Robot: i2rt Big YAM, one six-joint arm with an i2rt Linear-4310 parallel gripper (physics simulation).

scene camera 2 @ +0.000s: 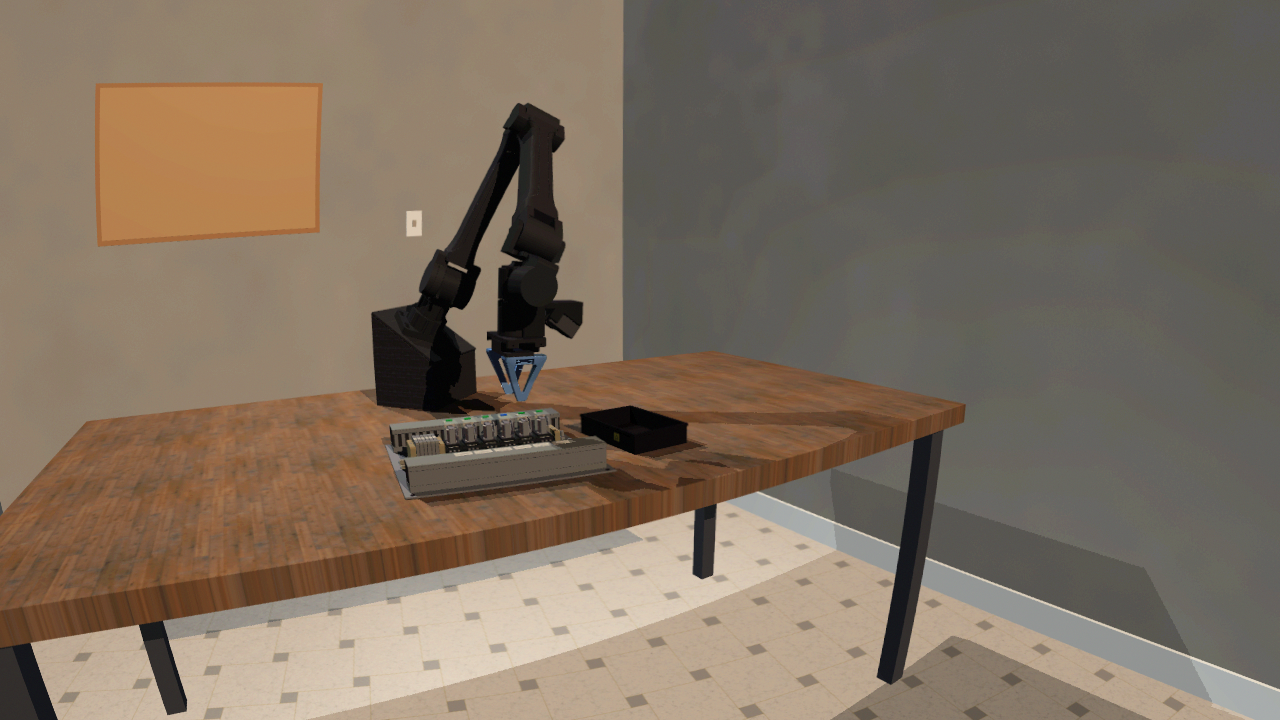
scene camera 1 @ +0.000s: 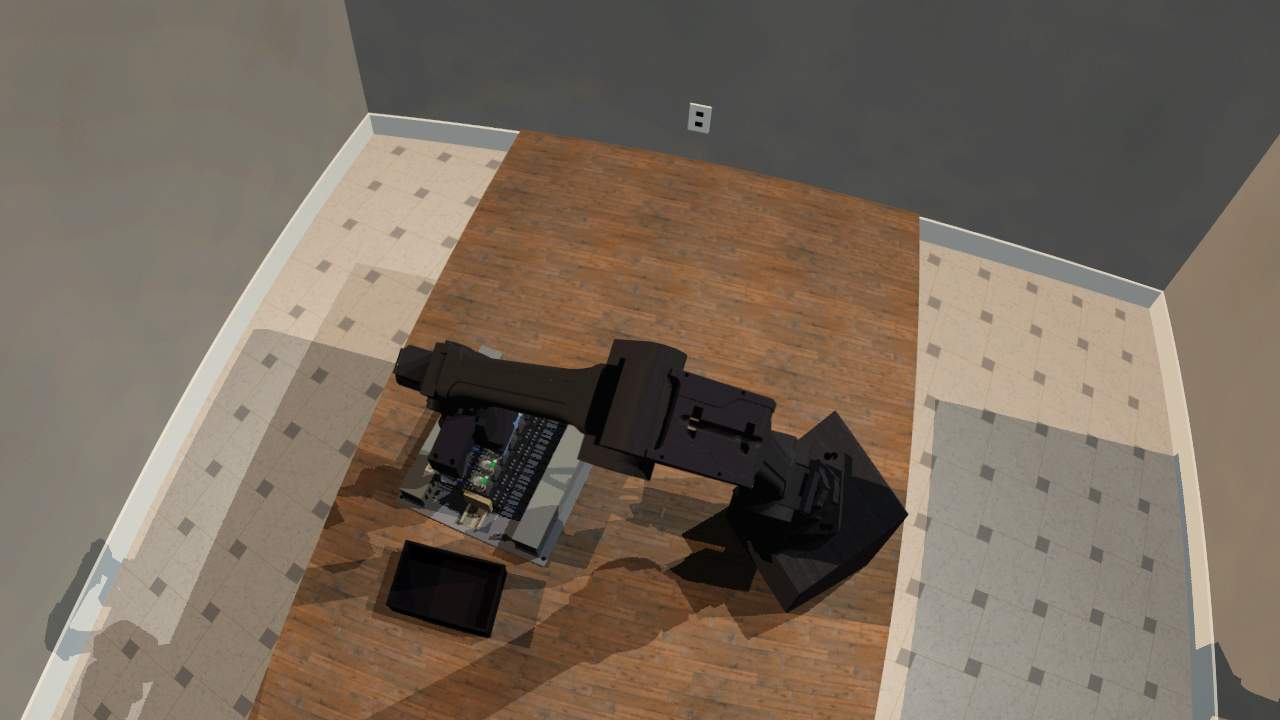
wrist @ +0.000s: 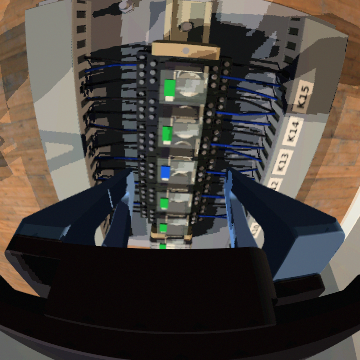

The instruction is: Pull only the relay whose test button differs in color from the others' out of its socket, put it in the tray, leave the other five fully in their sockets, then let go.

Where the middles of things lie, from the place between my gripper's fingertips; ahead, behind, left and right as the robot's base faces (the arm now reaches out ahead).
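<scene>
The blue-button relay [wrist: 174, 165] is 5 cm below my hand and 2 cm to the right of it. Counting from my hand again, I find the tan end block [wrist: 159, 46] 6 cm to the left, 1 cm ahead and 7 cm below, while the socket panel [scene camera 1: 447, 505] is 10 cm below my hand, 5 cm to the right of it and 1 cm behind it.
</scene>
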